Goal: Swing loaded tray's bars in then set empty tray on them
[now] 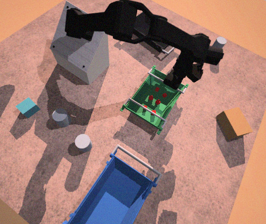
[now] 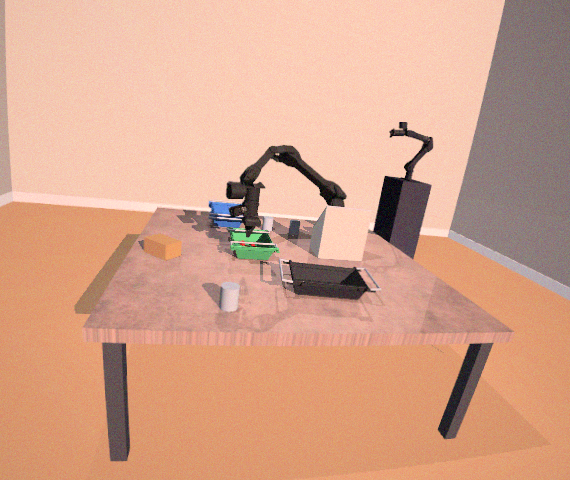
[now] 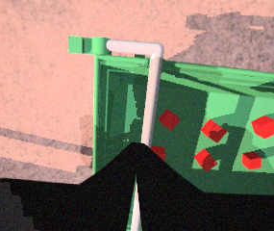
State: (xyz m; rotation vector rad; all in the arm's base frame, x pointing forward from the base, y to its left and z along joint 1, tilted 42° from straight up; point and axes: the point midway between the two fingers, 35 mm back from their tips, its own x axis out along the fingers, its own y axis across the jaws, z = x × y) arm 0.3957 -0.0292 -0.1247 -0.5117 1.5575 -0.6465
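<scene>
My gripper tip is now 29 cm to the right of the dark tray, 24 cm past it and 4 cm above it. Also, from my gripper tip: teal block: 48 cm behind, 41 cm to the right, 7 cm below; orange box: 33 cm ahead, 6 cm below, 1 cm to the right.
</scene>
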